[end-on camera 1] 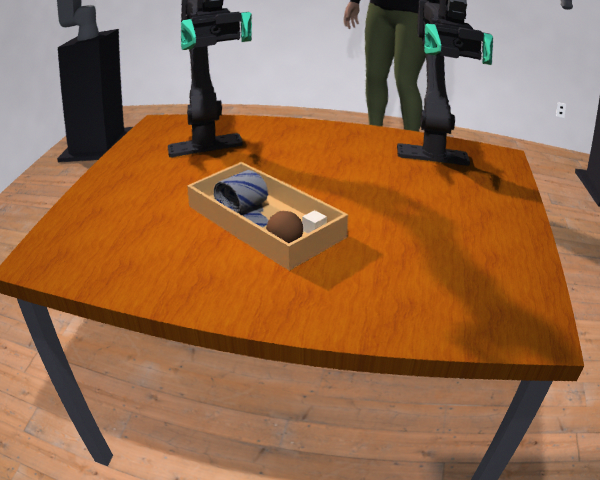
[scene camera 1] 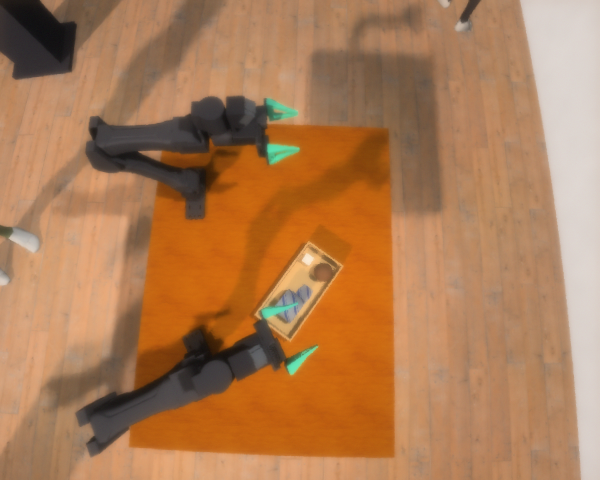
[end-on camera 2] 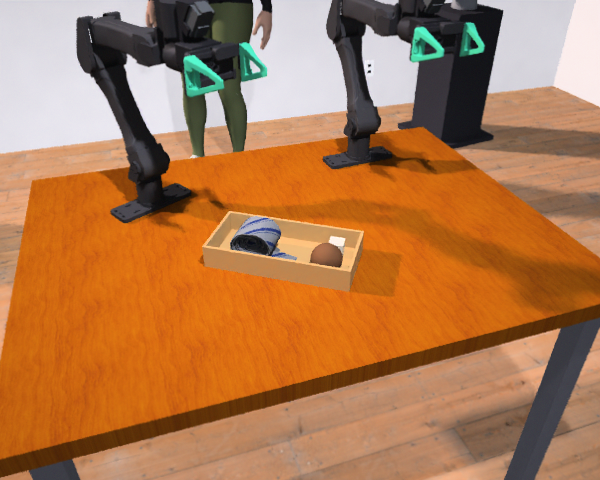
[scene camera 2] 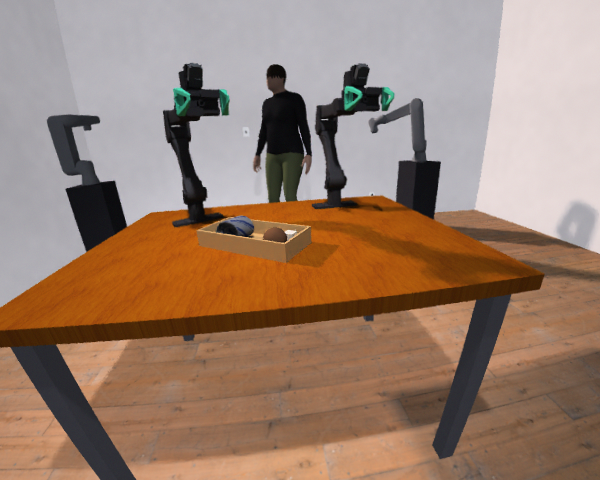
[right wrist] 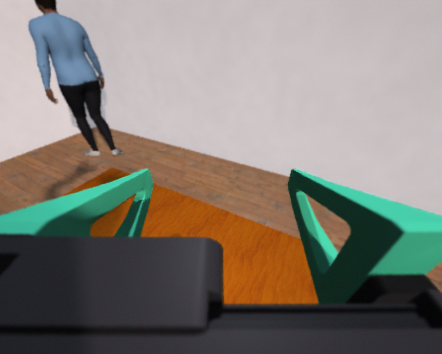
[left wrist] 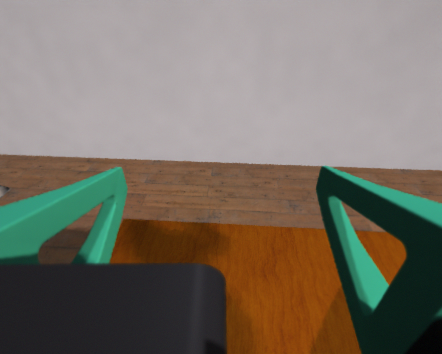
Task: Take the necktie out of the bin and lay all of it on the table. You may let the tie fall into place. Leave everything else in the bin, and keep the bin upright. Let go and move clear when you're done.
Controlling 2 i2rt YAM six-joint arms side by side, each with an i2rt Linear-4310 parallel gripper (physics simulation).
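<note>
A grey necktie with blue stripes point(scene camera 1: 288, 306) point(scene camera 2: 239, 226) point(end-on camera 1: 245, 190) point(end-on camera 2: 259, 234) lies rolled up in the bin, with a flat tail beside the roll. The shallow tan bin point(scene camera 1: 280, 278) point(scene camera 2: 240, 245) point(end-on camera 1: 235, 226) point(end-on camera 2: 280, 271) stands upright on the table point(scene camera 1: 340, 400) point(scene camera 2: 200, 285) point(end-on camera 1: 150, 280) point(end-on camera 2: 150, 340). My left gripper point(scene camera 1: 298, 131) point(scene camera 2: 370, 98) point(end-on camera 1: 460, 46) point(end-on camera 2: 452, 46) point(left wrist: 221, 177) is open and empty, high above the table. My right gripper point(scene camera 1: 307, 324) point(scene camera 2: 203, 102) point(end-on camera 1: 217, 35) point(end-on camera 2: 244, 80) point(right wrist: 220, 176) is open and empty, high up; in scene camera 1 its upper finger overlaps the tie.
A brown ball point(scene camera 1: 323, 271) point(scene camera 2: 274, 234) point(end-on camera 1: 284, 226) point(end-on camera 2: 326, 254) and a small white block point(scene camera 1: 307, 258) point(scene camera 2: 291, 233) point(end-on camera 1: 314, 220) point(end-on camera 2: 337, 243) lie at the bin's other end from the tie roll. A person point(scene camera 2: 284, 120) stands behind the table.
</note>
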